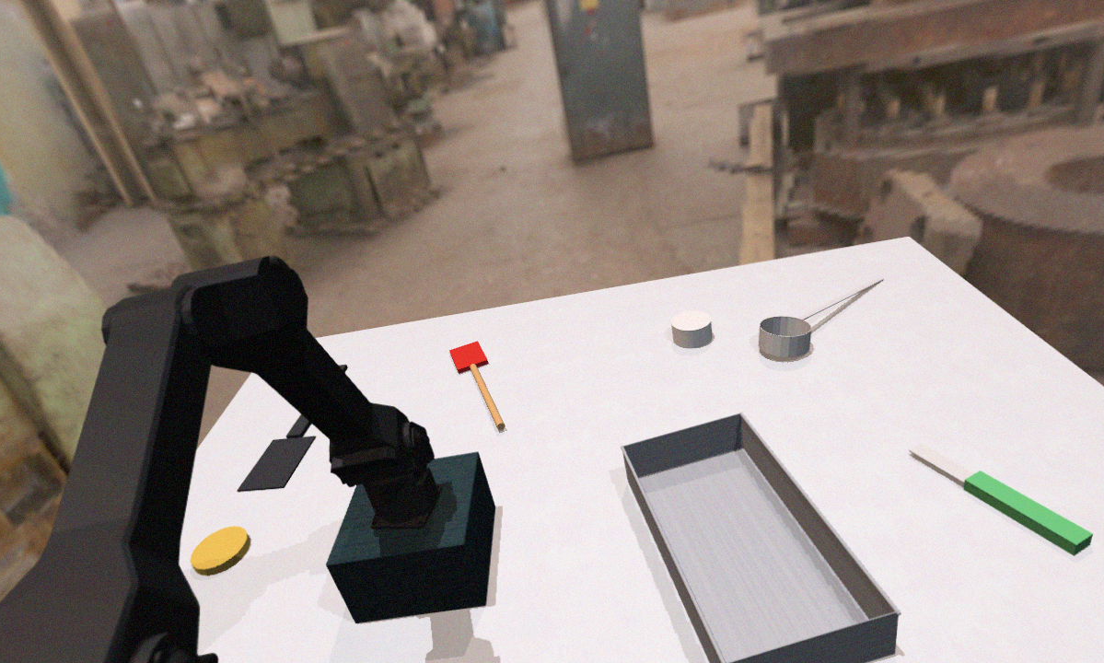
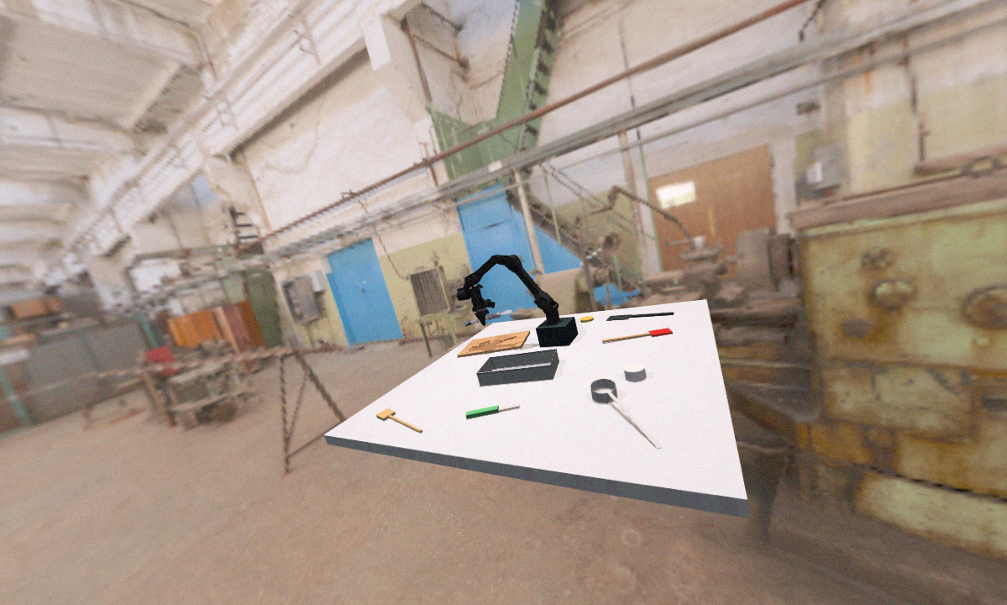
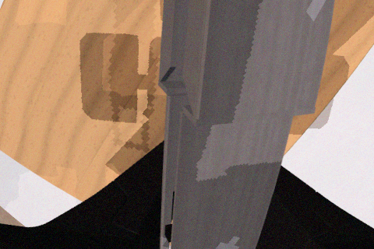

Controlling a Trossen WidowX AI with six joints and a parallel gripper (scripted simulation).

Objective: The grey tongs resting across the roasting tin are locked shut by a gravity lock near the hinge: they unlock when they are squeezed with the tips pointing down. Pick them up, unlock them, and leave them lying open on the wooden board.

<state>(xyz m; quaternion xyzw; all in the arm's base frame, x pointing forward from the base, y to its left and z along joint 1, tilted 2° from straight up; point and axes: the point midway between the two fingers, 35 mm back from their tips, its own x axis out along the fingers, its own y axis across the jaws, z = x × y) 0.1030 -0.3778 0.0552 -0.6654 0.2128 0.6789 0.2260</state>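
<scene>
Right now my gripper tip is 12 cm above the wooden board, 3 cm past it and 1 cm to the right of it. Round my gripper tip: yellow disc 40 cm behind, 39 cm to the left, 12 cm below; then black spatula 64 cm to the left, 43 cm behind, 12 cm below; then grey roasting tin 41 cm to the left, 25 cm ahead, 10 cm below.
</scene>
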